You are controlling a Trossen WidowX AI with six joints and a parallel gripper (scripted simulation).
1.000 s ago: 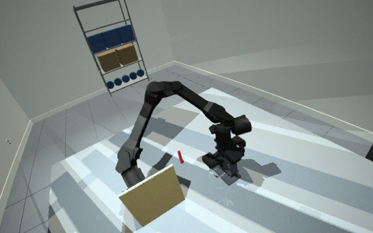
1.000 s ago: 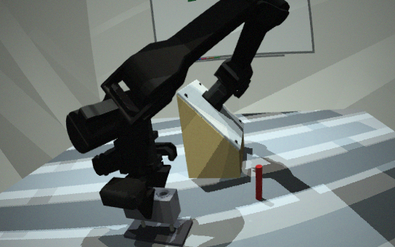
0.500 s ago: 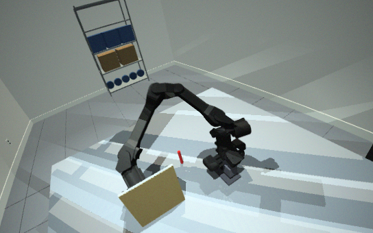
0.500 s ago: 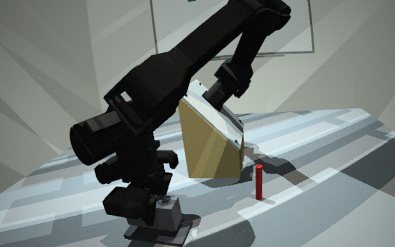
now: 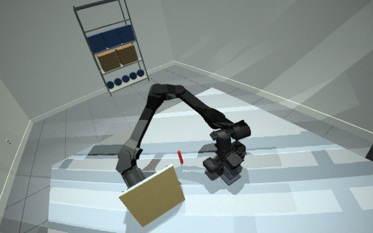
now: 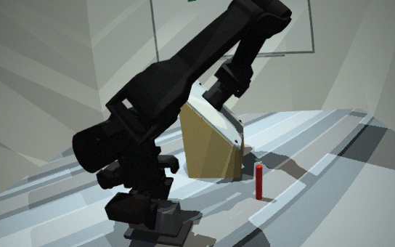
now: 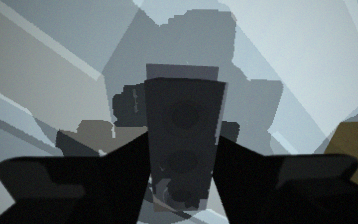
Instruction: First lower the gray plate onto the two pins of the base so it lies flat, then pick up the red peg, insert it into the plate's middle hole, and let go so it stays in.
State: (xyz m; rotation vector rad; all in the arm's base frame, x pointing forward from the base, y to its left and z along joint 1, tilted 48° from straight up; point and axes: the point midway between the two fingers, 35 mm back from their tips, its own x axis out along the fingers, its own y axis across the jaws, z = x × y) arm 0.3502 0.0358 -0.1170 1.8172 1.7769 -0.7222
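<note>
The gray plate lies 30 mm above my gripper tip. Round my gripper tip: red peg 120 mm behind, 190 mm to the left, 10 mm above; base 20 mm below.
</note>
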